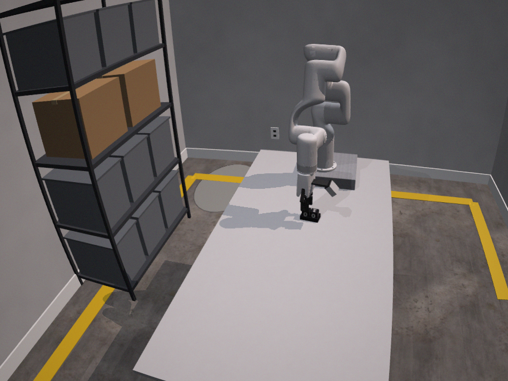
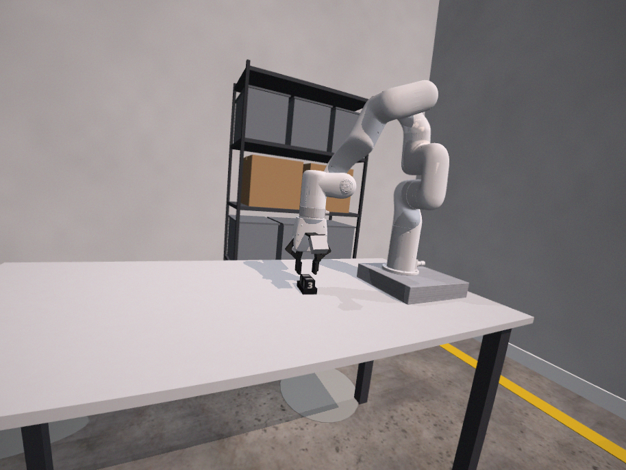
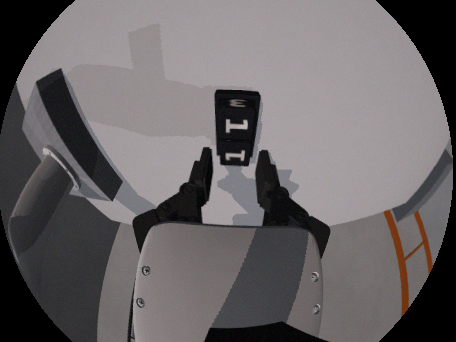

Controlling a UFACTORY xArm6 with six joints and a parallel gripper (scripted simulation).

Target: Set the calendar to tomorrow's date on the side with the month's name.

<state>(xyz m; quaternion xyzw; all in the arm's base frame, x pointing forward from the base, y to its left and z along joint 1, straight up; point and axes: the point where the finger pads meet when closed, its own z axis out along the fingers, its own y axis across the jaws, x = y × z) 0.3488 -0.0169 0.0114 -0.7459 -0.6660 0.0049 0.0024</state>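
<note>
Right now the black cube is 4 cm below my hand.
</note>
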